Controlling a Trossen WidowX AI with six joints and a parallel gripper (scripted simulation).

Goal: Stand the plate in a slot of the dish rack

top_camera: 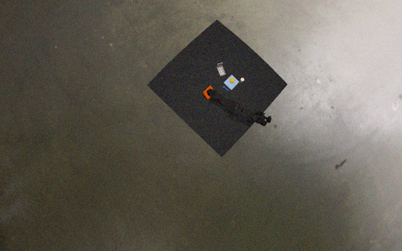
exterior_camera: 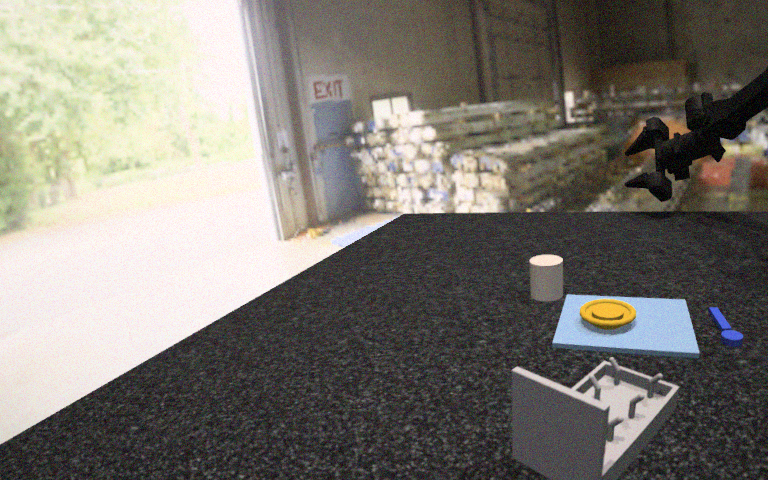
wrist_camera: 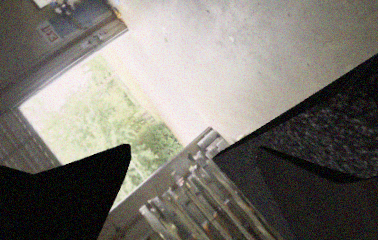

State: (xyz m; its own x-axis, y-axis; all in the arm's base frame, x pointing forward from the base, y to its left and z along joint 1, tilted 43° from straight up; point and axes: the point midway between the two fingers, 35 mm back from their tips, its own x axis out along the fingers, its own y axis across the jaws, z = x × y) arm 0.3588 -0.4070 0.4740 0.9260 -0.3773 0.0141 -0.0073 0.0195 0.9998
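My gripper tip is 3 cm short of the white cup, 52 cm to the right of it and 6 cm above it. From my gripper tip the other things lie so: blue spoon: 19 cm behind, 57 cm to the left, 9 cm below; then yellow plate: 7 cm behind, 59 cm to the left, 7 cm below; then light blue mat: 8 cm behind, 58 cm to the left, 9 cm below.
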